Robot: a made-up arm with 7 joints.
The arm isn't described. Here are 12 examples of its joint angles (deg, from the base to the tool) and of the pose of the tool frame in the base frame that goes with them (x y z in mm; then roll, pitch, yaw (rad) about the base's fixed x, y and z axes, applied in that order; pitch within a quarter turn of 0, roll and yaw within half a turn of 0).
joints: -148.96 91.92 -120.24 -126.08 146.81 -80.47 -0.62
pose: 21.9 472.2 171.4 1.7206 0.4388 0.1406
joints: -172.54 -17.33 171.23 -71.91 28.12 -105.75 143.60
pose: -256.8 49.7 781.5 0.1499 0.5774 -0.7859
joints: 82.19 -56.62 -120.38 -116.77 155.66 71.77 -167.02
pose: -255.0 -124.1 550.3 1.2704 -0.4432 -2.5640
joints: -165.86 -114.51 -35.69 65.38 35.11 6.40 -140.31
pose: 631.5 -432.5 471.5 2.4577 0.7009 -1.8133
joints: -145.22 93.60 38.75 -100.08 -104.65 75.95 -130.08
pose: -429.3 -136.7 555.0 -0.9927 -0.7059 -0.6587
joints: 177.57 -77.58 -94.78 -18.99 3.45 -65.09 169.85
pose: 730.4 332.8 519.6 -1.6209 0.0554 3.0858
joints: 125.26 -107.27 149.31 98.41 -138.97 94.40 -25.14
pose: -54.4 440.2 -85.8 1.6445 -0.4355 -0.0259
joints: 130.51 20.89 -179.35 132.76 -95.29 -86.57 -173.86
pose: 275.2 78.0 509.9 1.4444 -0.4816 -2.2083
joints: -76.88 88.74 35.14 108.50 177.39 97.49 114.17
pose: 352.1 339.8 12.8 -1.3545 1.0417 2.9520
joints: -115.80 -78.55 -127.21 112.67 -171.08 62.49 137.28
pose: -168.8 -497.9 92.7 0.5010 1.0519 1.9609
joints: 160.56 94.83 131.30 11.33 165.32 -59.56 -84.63
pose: -845.4 -87.7 388.3 -2.5604 -1.0558 -1.4614
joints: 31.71 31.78 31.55 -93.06 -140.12 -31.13 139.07
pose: -61.5 286.2 933.9 3.0457 -0.6665 -0.6854
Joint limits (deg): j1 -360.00..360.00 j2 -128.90..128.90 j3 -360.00..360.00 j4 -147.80..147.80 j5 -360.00..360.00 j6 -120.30..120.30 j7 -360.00..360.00
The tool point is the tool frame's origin. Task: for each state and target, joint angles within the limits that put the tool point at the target. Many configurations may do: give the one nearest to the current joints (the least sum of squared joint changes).
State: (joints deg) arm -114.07 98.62 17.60 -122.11 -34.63 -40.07 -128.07
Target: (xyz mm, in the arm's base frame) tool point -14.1 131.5 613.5
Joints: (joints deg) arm -113.39 119.45 11.45 -131.45 -34.73 -53.47 -128.07
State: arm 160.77 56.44 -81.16 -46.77 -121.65 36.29 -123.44
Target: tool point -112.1 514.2 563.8
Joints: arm 182.45 52.54 -86.32 -95.63 -130.79 45.96 -123.44
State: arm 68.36 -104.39 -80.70 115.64 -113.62 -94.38 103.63
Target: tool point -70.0 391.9 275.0
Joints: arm 33.94 -128.90 -91.46 104.17 -110.82 -119.91 103.63
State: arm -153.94 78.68 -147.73 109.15 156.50 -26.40 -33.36
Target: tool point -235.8 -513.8 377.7
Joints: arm -180.32 97.18 -98.23 100.56 160.36 -17.00 -33.36
